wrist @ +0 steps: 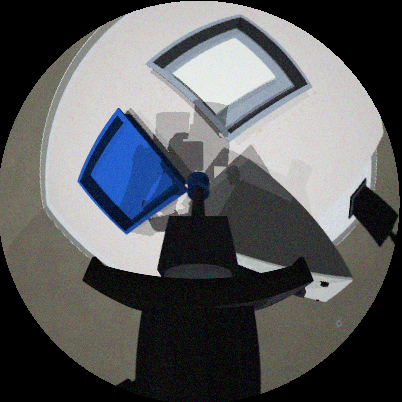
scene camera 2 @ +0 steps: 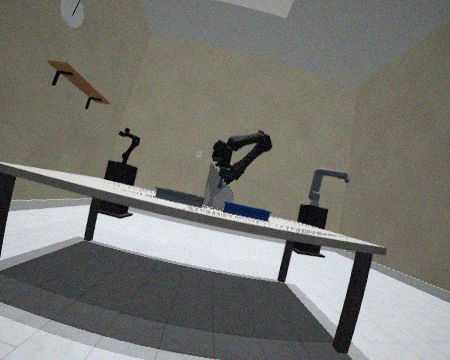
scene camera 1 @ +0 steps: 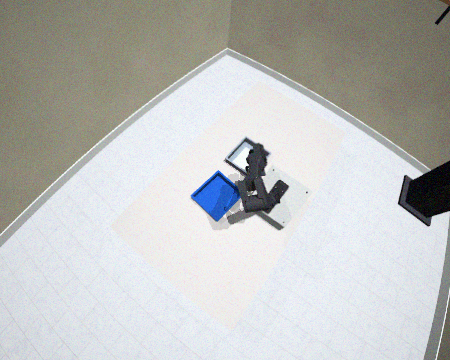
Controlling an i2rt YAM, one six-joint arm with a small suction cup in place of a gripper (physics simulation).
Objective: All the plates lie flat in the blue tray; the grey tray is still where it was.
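Places are measured from the arm's base along level axes (x ahead, y left, z up), in metres.
Pixels of known places: hand at its tool point: (wrist: 197,181) (scene camera 2: 219,188); arm's base at its link origin: (wrist: 253,272) (scene camera 2: 223,182) (scene camera 1: 273,196).
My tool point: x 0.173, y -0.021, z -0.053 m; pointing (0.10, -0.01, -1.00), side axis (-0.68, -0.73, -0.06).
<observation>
Ahead of a thing's pixels: the offset from my tool point to its middle.
The blue tray @(dx +0.104, dy +0.162, dz -0.097 m) (scene camera 1: 212,195) (scene camera 2: 246,211) (wrist: 112,168) lies on the table with no plate showing in it. The grey tray @(dx +0.113, dy -0.192, dz -0.097 m) (scene camera 1: 233,151) (scene camera 2: 178,196) (wrist: 258,108) lies beside it, and a white plate @(dx +0.114, dy -0.168, dz -0.097 m) (scene camera 1: 242,158) (wrist: 224,71) lies flat inside the grey tray. My suction cup (scene camera 2: 219,186) (wrist: 198,181) carries nothing. It hangs well above the table over the gap between the two trays, close to the blue tray's near corner. In the overhead view the arm (scene camera 1: 256,168) hides the cup and part of the grey tray.
The arm stands on a pale grey base plate (scene camera 1: 295,200) right of the trays. Two other arms on black stands (scene camera 2: 121,171) (scene camera 2: 313,214) sit at the table's edges. One of these stands also shows in the wrist view (wrist: 371,213).
</observation>
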